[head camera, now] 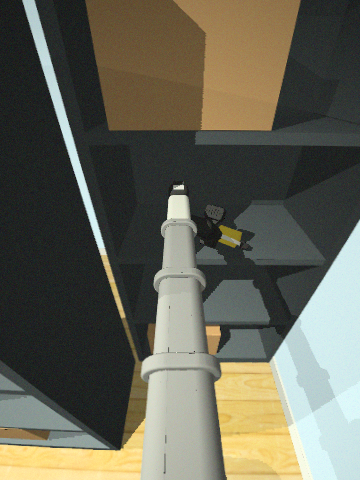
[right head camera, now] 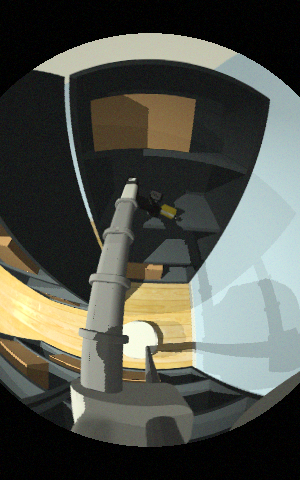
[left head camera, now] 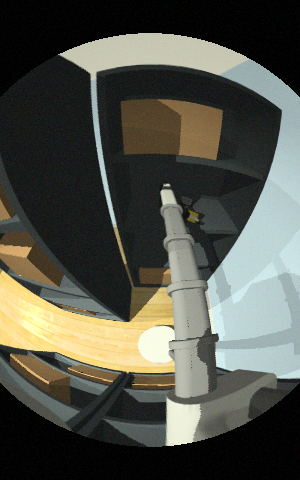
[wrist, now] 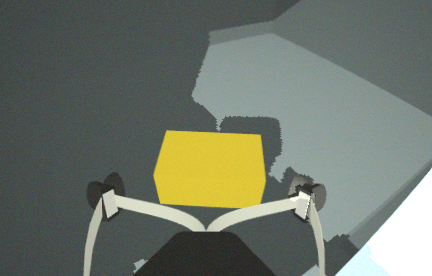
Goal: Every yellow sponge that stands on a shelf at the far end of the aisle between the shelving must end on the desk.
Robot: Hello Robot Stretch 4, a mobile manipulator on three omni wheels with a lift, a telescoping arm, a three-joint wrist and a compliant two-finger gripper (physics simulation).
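Places are measured from the robot's base along level axes (x ahead, y left, z up), in metres.
Pixels of known places: gripper, between the fingertips: [wrist: 207, 190]; robot's base, origin of its link: [right head camera: 137, 338] [left head camera: 158, 343].
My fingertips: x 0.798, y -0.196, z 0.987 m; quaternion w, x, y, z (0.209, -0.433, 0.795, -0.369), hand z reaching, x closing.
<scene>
For each thing: its top centre in the pictures, then the offset to it from my fingertips. Level surfaces: height alone.
- yellow sponge, centre of its top: [wrist: 211, 153] [head camera: 228, 231] [right head camera: 167, 208] [left head camera: 190, 212] dx +0.022, dy -0.018, dz +0.022 m
- middle shelf, height of its surface: dz -0.023 m
- large cardboard box, centre of its top: [head camera: 191, 4] [right head camera: 143, 99] [left head camera: 169, 105] dx +0.068, dy +0.160, dz +0.704 m
A yellow sponge [head camera: 231, 232] [left head camera: 193, 215] [right head camera: 168, 211] [wrist: 210, 165] stands on a middle shelf [head camera: 287, 235] [wrist: 330, 110] of the dark shelving unit, right of the arm's end in the head camera view. My gripper [wrist: 207, 190] is open. In the wrist view its fingertips stand wide apart, one to the left and one to the right of the sponge's lower part, with a gap on each side. The sponge's height relative to the fingertips is hard to tell. In the head views the arm and wrist hide part of the gripper. The desk does not show.
A large cardboard box [head camera: 240, 75] [left head camera: 201, 132] [right head camera: 171, 125] sits on the shelf above. Another cardboard box [head camera: 214, 337] [right head camera: 154, 271] sits low in the unit. A pale wall [head camera: 335, 345] borders the right side; a dark shelving side panel [head camera: 50, 225] stands at the left.
</scene>
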